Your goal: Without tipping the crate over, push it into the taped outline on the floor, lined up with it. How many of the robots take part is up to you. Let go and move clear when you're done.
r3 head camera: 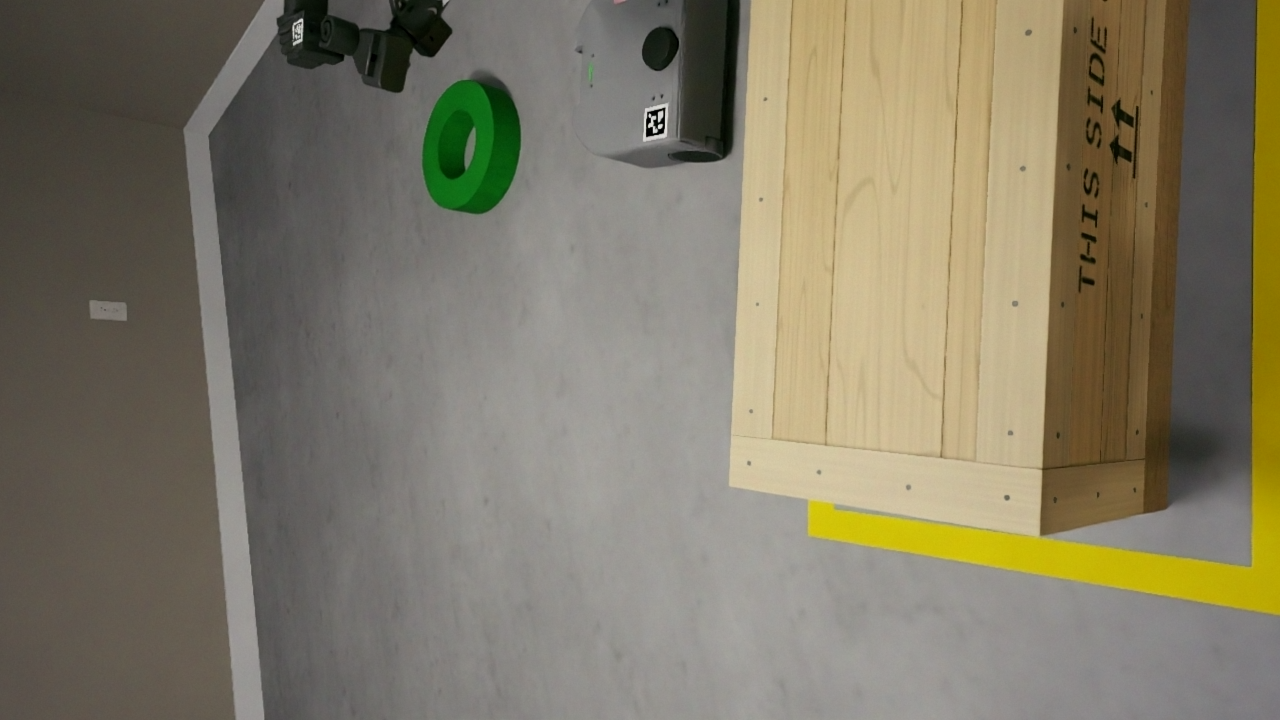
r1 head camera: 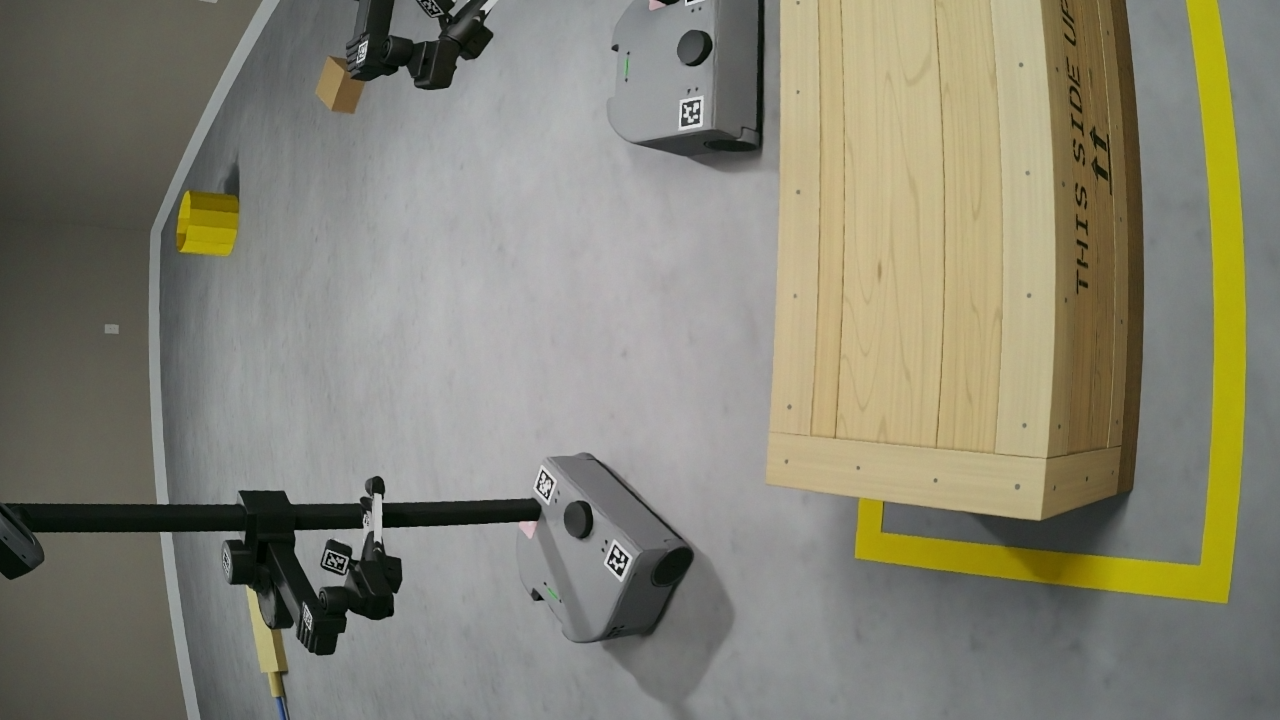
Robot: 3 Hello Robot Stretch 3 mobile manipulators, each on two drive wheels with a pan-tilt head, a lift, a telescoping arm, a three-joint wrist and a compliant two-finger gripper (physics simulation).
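The wooden crate (r1 head camera: 904, 232) (r3 head camera: 895, 232) stands upright. Bare floor shows between its near side and the yellow taped outline (r1 head camera: 1226, 358) (r3 head camera: 1266, 358), whose near side looks roughly parallel to it in both views. The outline's far side is hidden. Across the crate in r1's view, what appears to be r3's gripper (r1 head camera: 484, 10) is cut by the top edge. r2's gripper (r1 head camera: 375, 501) is beside its mast, away from the crate; its finger gap is unclear. In r3's view, what appears to be r1's gripper (r3 head camera: 436, 8) is cut off at the top, away from the crate.
One robot base (r1 head camera: 689, 71) (r3 head camera: 657, 80) shows close beyond the crate in each view. r2's angled base (r1 head camera: 599, 546) stands farther off. A yellow cylinder (r1 head camera: 210, 223), tan box (r1 head camera: 340, 85), yellow block (r1 head camera: 268, 640) and green ring (r3 head camera: 438, 152) lie toward the walls.
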